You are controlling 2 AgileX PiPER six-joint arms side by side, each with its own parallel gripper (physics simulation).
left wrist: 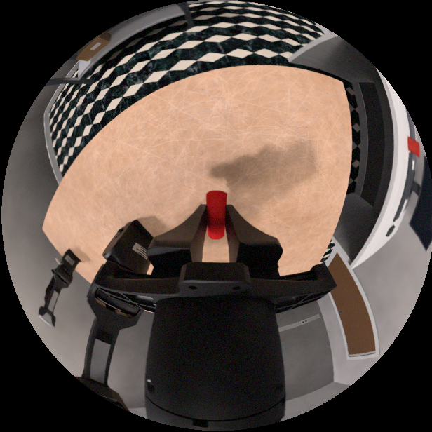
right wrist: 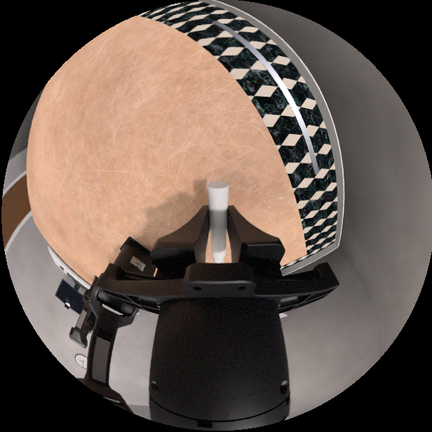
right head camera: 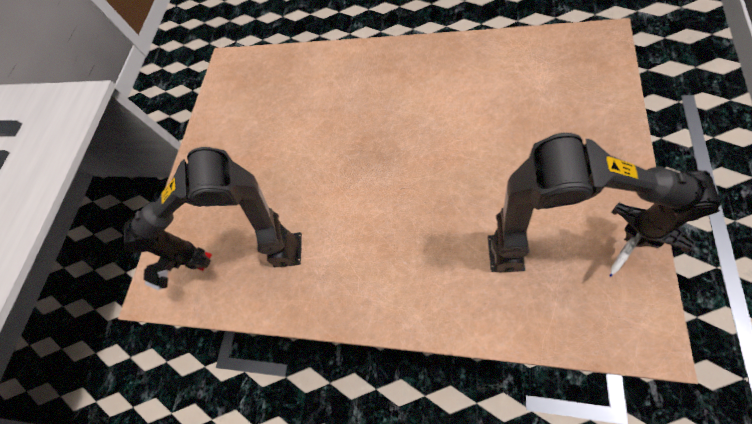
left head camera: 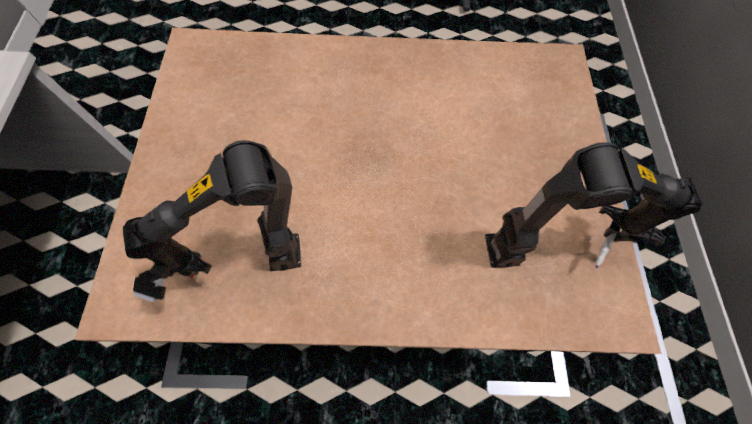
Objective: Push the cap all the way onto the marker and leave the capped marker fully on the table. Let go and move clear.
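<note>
The red cap [left head camera: 192, 275] [right head camera: 208, 255] [left wrist: 216, 215] is between the fingertips of my left gripper [left head camera: 199, 264] [left wrist: 215, 212], which is shut on it, at the left of both head views. The white marker [left head camera: 604, 253] [right head camera: 624, 257] [right wrist: 218, 199] is held by my right gripper [left head camera: 611, 234] [right wrist: 217, 213], shut on its body. Its blue tip points toward the bottom left in the head views. Shadows lie apart from both grippers, so both things appear raised above the table [left head camera: 368, 105] [right head camera: 394, 105]. The cap and marker are far apart. Fingers partly hide both.
The right gripper is near the table's right edge in the head views, and the left gripper is near the left edge. A white cabinet [left head camera: 13, 79] [right head camera: 47, 131] stands beyond the left edge. A dark wall [left head camera: 700, 79] rises beyond the right edge.
</note>
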